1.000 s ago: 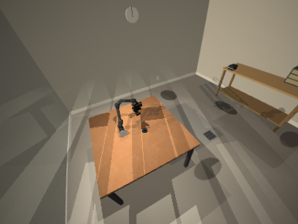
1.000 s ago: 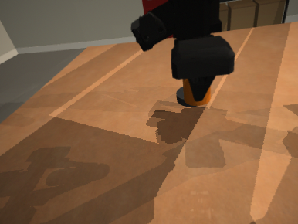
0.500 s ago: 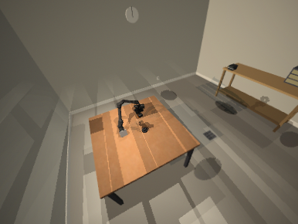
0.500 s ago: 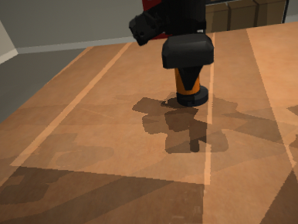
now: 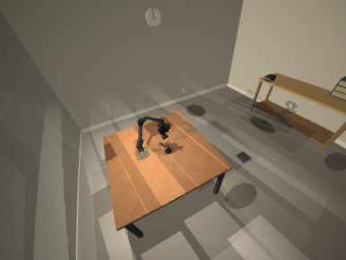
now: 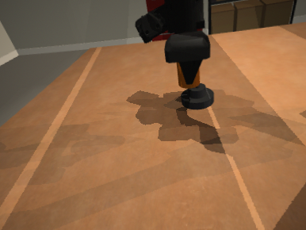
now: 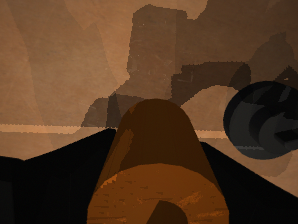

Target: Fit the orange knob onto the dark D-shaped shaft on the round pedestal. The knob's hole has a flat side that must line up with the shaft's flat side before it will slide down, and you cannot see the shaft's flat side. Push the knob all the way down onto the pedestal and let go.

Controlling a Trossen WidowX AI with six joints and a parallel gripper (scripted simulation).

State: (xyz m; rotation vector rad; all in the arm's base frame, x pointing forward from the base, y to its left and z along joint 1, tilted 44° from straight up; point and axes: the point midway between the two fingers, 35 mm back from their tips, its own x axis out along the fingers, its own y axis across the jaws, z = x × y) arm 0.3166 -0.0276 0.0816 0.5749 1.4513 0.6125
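Right now my gripper tip is 130 mm to the left of the dark round pedestal, 100 mm above it and 10 mm past it. Round my gripper tip: orange knob (20 mm above).
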